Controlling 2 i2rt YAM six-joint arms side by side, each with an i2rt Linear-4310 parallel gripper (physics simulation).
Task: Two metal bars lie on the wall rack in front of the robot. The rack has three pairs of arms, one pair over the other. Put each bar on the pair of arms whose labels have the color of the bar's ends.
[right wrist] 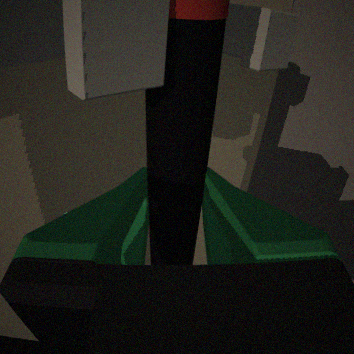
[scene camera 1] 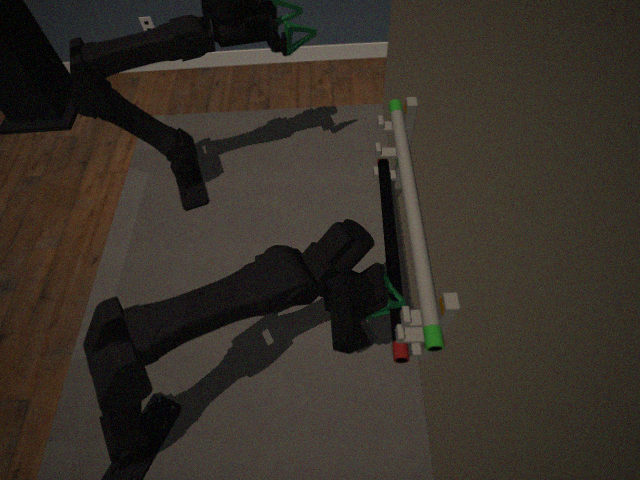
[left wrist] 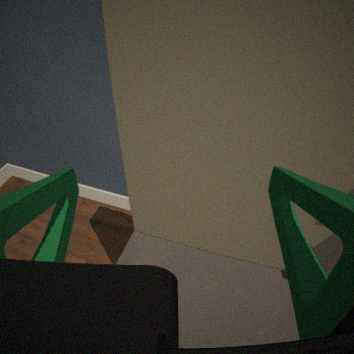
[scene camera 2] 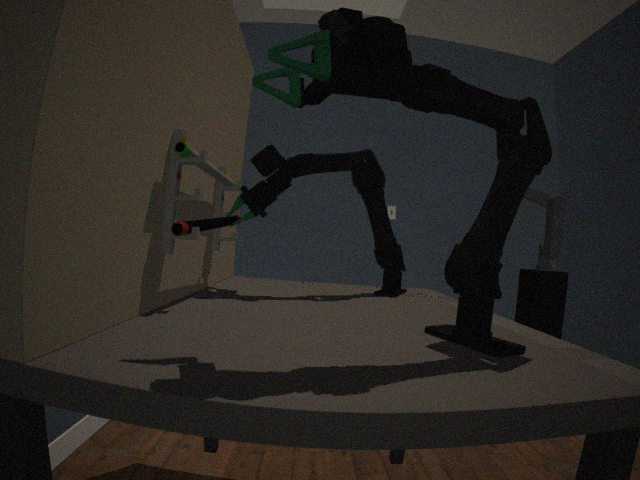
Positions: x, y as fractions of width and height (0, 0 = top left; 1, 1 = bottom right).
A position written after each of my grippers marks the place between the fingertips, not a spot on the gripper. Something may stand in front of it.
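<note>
My left gripper (scene camera 2: 0.41, 0.14) is visible, and the left wrist view has it as well (left wrist: 0.49, 0.50). I can see my right gripper (scene camera 2: 0.36, 0.46) too, and it's there again in the right wrist view (right wrist: 0.50, 0.50). There's a black bar (scene camera 1: 0.61, 0.50), and the right wrist view (right wrist: 0.51, 0.33) shows that bar too, along with a wall (right wrist: 0.19, 0.43) and a wall rack (right wrist: 0.30, 0.16).
</note>
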